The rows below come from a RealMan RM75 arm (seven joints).
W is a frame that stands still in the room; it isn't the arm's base.
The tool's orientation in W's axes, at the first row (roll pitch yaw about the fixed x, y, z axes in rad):
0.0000 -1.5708 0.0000
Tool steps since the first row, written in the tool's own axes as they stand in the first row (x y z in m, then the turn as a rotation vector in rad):
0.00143 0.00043 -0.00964 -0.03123 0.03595 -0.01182
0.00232 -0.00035 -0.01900 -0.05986 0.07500 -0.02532
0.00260 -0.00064 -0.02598 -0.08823 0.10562 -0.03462
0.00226 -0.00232 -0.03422 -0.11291 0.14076 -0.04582
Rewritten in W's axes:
0.00964 0.00043 0.00143 0.01182 0.03595 -0.03123
0.01900 -0.00035 0.00232 0.02532 0.07500 -0.05986
0.02598 -0.00064 0.00260 0.03462 0.10562 -0.08823
0.03422 -0.00232 0.00226 0.04582 0.14076 -0.11291

